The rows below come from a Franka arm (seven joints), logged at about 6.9 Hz.
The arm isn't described. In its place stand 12 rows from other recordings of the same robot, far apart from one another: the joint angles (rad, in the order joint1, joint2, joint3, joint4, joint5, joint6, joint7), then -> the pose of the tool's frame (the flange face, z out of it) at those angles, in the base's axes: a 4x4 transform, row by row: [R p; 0 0 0 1], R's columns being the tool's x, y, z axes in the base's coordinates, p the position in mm.
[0.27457 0.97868 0.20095 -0.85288 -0.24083 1.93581 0.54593] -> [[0.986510, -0.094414, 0.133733, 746.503], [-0.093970, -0.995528, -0.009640, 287.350], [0.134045, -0.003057, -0.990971, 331.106], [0, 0, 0, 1]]
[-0.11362 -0.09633 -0.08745 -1.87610 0.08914 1.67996 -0.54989] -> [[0.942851, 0.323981, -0.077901, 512.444], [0.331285, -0.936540, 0.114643, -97.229], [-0.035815, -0.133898, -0.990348, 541.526], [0, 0, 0, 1]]
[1.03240 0.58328 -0.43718 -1.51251 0.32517 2.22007 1.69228] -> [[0.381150, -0.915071, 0.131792, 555.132], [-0.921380, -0.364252, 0.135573, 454.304], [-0.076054, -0.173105, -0.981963, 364.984], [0, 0, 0, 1]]
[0.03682 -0.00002 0.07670 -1.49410 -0.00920 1.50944 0.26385] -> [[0.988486, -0.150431, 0.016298, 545.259], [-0.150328, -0.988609, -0.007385, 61.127], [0.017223, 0.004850, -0.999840, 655.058], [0, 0, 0, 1]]
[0.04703 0.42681 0.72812 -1.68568 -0.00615 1.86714 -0.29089] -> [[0.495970, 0.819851, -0.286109, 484.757], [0.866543, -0.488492, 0.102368, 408.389], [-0.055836, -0.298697, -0.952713, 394.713], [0, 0, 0, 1]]
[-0.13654 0.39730 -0.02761 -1.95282 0.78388 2.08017 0.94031] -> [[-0.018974, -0.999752, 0.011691, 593.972], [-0.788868, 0.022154, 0.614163, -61.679], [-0.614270, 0.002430, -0.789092, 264.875], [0, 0, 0, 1]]
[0.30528 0.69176 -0.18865 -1.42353 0.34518 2.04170 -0.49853] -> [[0.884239, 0.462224, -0.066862, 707.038], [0.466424, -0.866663, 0.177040, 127.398], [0.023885, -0.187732, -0.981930, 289.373], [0, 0, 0, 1]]
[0.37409 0.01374 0.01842 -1.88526 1.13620 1.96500 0.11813] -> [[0.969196, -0.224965, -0.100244, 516.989], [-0.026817, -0.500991, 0.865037, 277.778], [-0.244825, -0.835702, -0.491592, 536.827], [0, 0, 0, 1]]
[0.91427 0.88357 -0.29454 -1.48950 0.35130 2.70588 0.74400] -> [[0.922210, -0.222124, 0.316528, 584.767], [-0.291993, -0.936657, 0.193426, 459.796], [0.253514, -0.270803, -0.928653, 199.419], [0, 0, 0, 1]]
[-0.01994 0.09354 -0.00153 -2.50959 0.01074 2.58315 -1.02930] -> [[0.541364, 0.840554, -0.019829, 465.135], [0.840769, -0.541362, 0.005975, -10.190], [-0.005712, -0.019906, -0.999786, 243.820], [0, 0, 0, 1]]
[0.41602 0.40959 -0.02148 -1.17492 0.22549 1.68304 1.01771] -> [[0.805516, -0.592512, 0.008580, 622.537], [-0.577504, -0.781704, 0.235433, 286.101], [-0.132790, -0.194600, -0.971853, 571.716], [0, 0, 0, 1]]
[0.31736 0.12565 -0.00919 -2.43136 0.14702 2.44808 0.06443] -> [[0.984652, 0.120586, -0.126170, 455.483], [0.128541, -0.990070, 0.056907, 145.028], [-0.118055, -0.072251, -0.990375, 245.538], [0, 0, 0, 1]]
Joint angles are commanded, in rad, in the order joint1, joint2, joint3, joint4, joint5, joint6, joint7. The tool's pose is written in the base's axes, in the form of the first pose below.
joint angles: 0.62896 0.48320 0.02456 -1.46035 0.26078 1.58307 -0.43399
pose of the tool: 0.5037 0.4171 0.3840 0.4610 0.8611 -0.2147 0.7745 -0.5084 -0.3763
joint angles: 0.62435 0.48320 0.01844 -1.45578 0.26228 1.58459 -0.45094
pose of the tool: 0.5086 0.4129 0.3860 0.4585 0.8651 -0.2037 0.7789 -0.5015 -0.3766
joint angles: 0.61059 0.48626 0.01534 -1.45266 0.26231 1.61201 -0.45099
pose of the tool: 0.5192 0.4064 0.3865 0.4831 0.8565 -0.1817 0.7758 -0.5150 -0.3645
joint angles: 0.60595 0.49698 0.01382 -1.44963 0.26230 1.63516 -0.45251
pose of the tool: 0.5252 0.4053 0.3818 0.4944 0.8526 -0.1693 0.7754 -0.5205 -0.3576
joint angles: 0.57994 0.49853 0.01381 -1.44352 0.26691 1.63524 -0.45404
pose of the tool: 0.5364 0.3925 0.3836 0.5169 0.8404 -0.1628 0.7619 -0.5384 -0.3600
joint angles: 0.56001 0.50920 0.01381 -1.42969 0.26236 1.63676 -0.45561
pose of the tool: 0.5472 0.3831 0.3826 0.5324 0.8313 -0.1598 0.7547 -0.5517 -0.3550
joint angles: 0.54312 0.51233 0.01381 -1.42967 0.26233 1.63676 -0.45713
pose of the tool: 0.5537 0.3739 0.3805 0.5448 0.8228 -0.1621 0.7452 -0.5636 -0.3563
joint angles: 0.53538 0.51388 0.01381 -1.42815 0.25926 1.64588 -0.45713
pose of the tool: 0.5581 0.3699 0.3805 0.5536 0.8181 -0.1557 0.7435 -0.5697 -0.3501
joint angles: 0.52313 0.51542 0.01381 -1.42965 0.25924 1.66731 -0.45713
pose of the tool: 0.5651 0.3638 0.3799 0.5702 0.8094 -0.1406 0.7390 -0.5802 -0.3424
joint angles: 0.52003 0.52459 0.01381 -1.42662 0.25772 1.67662 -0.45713
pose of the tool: 0.5682 0.3628 0.3755 0.5746 0.8065 -0.1389 0.7374 -0.5839 -0.3395
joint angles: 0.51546 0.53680 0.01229 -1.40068 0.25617 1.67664 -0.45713
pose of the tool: 0.5751 0.3620 0.3788 0.5808 0.8041 -0.1273 0.7386 -0.5862 -0.3330
